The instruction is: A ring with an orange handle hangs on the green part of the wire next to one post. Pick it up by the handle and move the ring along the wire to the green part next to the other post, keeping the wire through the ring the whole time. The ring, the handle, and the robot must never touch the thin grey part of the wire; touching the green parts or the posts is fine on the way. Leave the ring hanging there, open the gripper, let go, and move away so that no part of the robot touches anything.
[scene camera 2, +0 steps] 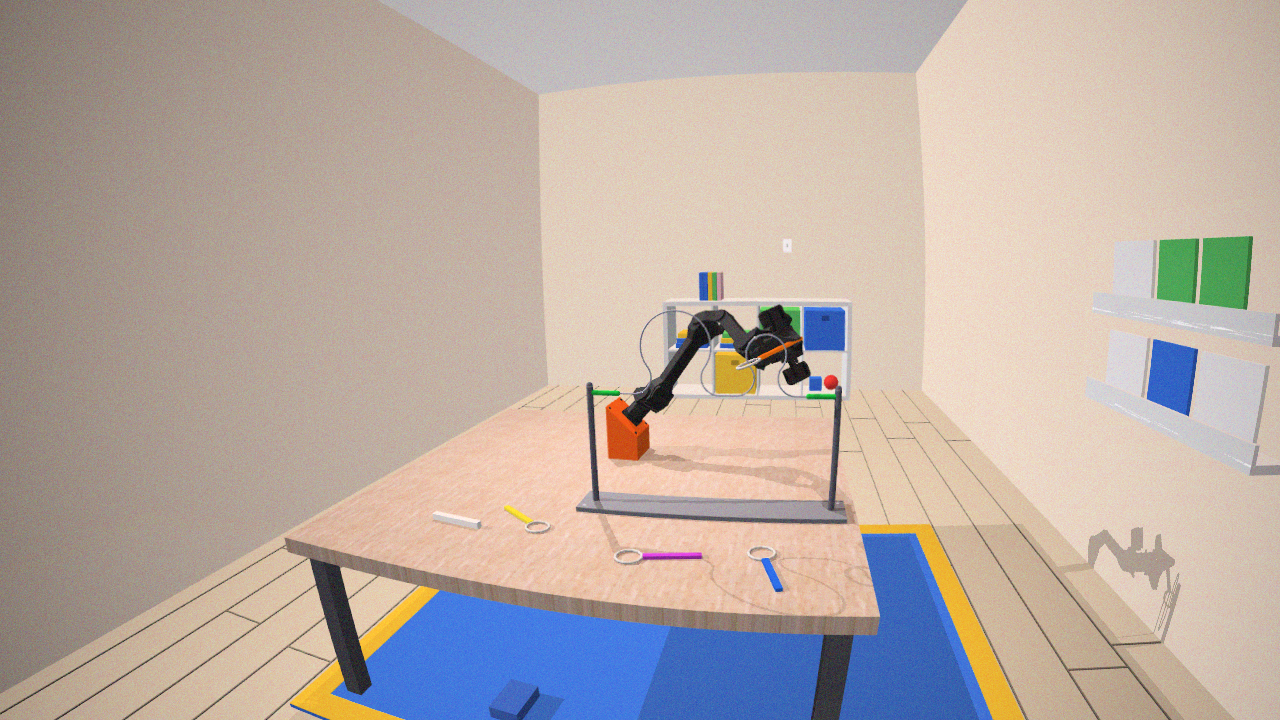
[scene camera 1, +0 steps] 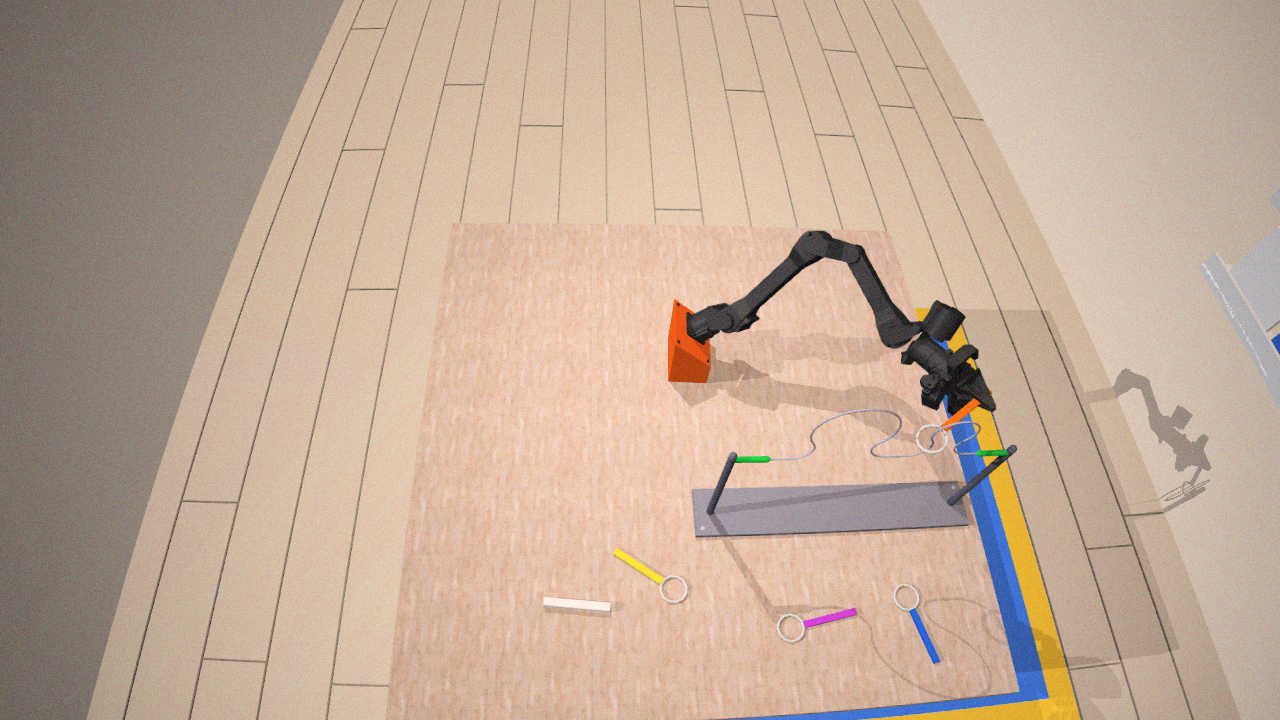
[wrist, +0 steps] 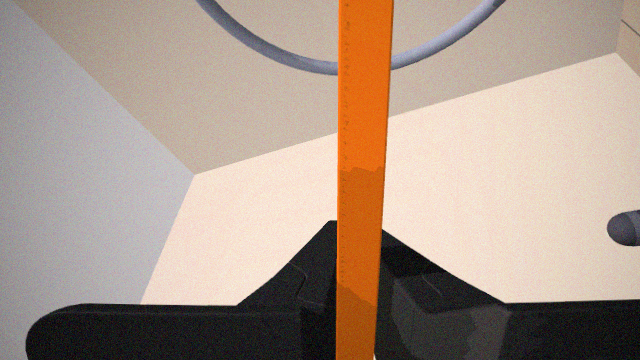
Path:
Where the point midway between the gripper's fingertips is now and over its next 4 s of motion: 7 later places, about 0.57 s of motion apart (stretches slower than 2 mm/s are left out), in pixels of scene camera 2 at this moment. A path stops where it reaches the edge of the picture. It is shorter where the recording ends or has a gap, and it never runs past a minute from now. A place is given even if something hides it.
The gripper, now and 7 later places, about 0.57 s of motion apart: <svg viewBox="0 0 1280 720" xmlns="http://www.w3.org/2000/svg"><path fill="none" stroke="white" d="M800 340L805 348L809 373L803 402L785 426L761 441L740 445L728 445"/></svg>

